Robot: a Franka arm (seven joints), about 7 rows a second.
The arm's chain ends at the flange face. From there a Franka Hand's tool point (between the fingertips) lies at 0.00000 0.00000 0.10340 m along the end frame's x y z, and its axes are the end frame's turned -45 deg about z.
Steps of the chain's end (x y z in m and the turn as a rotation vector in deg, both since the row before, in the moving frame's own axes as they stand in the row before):
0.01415 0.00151 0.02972 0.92 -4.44 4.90
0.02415 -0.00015 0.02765 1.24 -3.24 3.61
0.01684 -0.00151 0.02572 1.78 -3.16 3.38
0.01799 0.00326 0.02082 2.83 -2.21 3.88
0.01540 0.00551 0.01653 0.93 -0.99 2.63
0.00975 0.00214 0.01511 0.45 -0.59 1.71
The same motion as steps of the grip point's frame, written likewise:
0.00475 0.00406 0.02940 3.79 -2.49 4.90
0.01481 0.01118 0.02746 3.17 -1.41 3.61
0.01140 0.00449 0.02551 3.49 -0.98 3.38
0.01142 0.00863 0.02062 3.56 0.44 3.88
0.00697 0.01233 0.01650 1.36 -0.04 2.63
0.00522 0.00708 0.01510 0.74 -0.10 1.71

